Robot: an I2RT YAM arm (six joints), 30 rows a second.
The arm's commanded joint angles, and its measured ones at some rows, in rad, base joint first. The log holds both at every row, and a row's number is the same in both.
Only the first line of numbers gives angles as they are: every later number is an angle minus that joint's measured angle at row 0.
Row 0, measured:
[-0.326 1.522 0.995 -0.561 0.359 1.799]
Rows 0 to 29, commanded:
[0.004 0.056 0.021 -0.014 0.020 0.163]
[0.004 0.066 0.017 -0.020 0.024 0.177]
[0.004 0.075 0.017 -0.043 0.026 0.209]
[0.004 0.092 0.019 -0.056 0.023 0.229]
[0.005 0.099 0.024 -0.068 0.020 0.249]
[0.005 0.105 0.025 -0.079 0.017 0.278]
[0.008 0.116 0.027 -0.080 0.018 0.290]
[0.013 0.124 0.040 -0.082 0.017 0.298]
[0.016 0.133 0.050 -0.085 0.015 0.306]
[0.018 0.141 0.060 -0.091 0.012 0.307]
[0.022 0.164 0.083 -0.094 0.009 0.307]
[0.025 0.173 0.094 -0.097 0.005 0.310]
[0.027 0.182 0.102 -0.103 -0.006 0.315]
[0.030 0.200 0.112 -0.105 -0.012 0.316]
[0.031 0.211 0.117 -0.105 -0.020 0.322]
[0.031 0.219 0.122 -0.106 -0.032 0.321]
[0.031 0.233 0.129 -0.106 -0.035 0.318]
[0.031 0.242 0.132 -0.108 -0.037 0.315]
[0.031 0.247 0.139 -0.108 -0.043 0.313]
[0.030 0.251 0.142 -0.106 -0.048 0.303]
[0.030 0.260 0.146 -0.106 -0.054 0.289]
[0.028 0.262 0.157 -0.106 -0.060 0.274]
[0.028 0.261 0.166 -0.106 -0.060 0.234]
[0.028 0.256 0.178 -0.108 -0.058 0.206]
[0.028 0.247 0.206 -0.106 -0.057 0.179]
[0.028 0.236 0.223 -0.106 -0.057 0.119]
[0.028 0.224 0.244 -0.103 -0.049 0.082]
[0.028 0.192 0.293 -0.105 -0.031 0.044]
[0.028 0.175 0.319 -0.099 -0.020 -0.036]
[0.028 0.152 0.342 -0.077 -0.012 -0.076]
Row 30, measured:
[0.029 0.255 0.208 -0.121 -0.046 0.112]
